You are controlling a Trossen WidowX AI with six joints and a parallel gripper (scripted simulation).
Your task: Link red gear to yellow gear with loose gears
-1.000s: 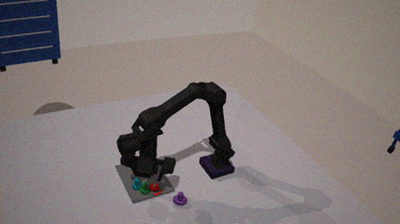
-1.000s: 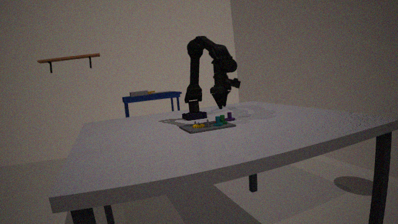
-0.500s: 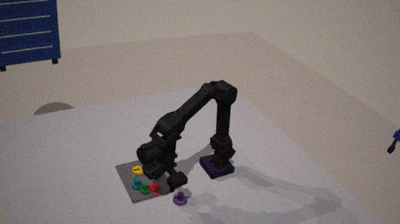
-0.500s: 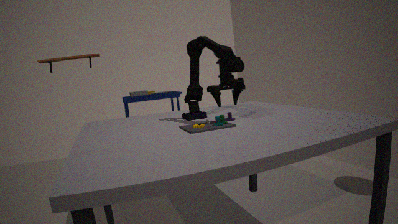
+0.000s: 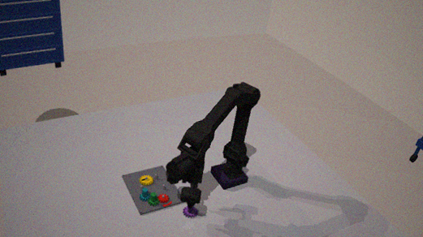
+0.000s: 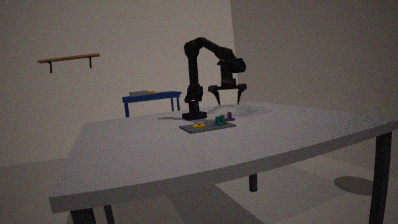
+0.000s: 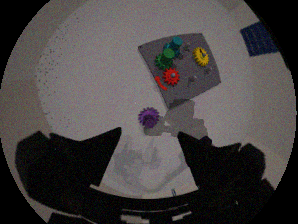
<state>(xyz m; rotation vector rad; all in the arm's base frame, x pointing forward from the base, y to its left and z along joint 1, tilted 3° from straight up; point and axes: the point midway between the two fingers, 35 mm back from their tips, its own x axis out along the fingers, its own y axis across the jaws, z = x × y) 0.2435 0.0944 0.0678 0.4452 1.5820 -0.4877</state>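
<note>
The purple gear lies 6 cm below my gripper tip. Also, from my gripper tip: red gear 9 cm to the right, 6 cm below, 6 cm ahead; then red arrow 7 cm below, 6 cm to the right, 6 cm ahead; then green gear 10 cm ahead, 9 cm to the right, 5 cm below.
</note>
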